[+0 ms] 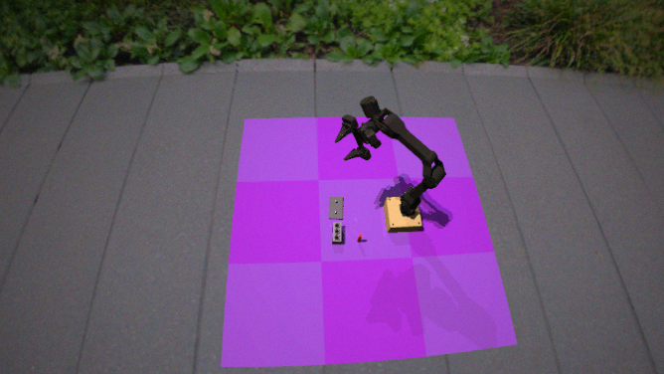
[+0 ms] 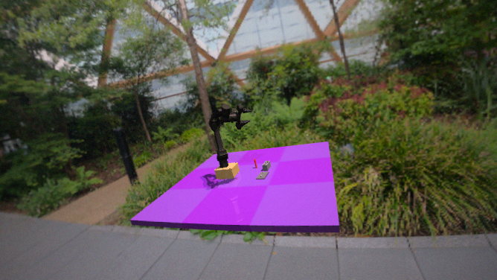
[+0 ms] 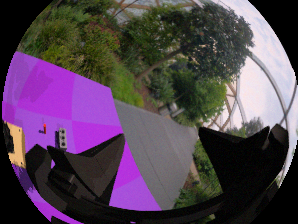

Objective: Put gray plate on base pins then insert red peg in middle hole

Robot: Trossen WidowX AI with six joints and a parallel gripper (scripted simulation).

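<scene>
Now: gripper tip 20 mm short of the gray plate, 160 mm to the right of it and 440 mm above it. Also, from my gripper tip: red peg: 80 mm behind, 200 mm to the left, 440 mm below.
</scene>
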